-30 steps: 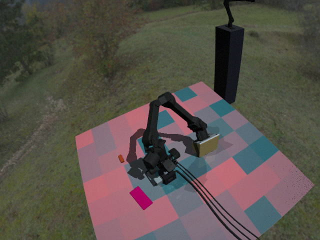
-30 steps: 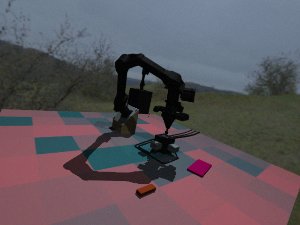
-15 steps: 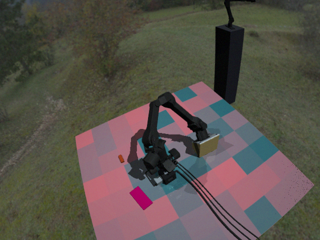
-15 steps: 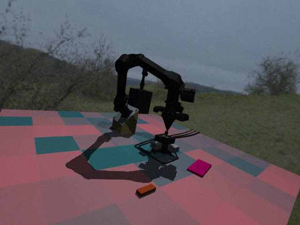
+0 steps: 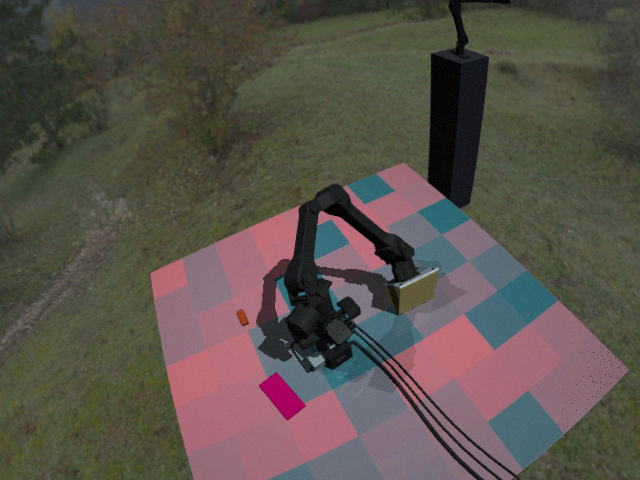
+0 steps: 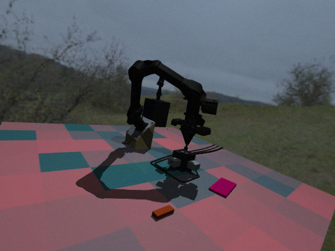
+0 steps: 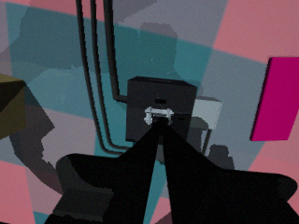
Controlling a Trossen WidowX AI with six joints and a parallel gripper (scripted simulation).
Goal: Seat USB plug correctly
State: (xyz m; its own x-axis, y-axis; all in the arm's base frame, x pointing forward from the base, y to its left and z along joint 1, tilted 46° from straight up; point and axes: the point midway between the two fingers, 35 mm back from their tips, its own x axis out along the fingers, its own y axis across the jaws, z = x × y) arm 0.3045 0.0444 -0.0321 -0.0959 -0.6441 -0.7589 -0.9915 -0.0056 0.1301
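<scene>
Now: gripper tip 2 cm above the black USB plug. Round my gripper tip: orange block 29 cm to the right, 21 cm ahead, 11 cm below; then flat magenta slab 21 cm ahead, 11 cm below, 4 cm to the left; then white-framed socket 5 cm below.
</scene>
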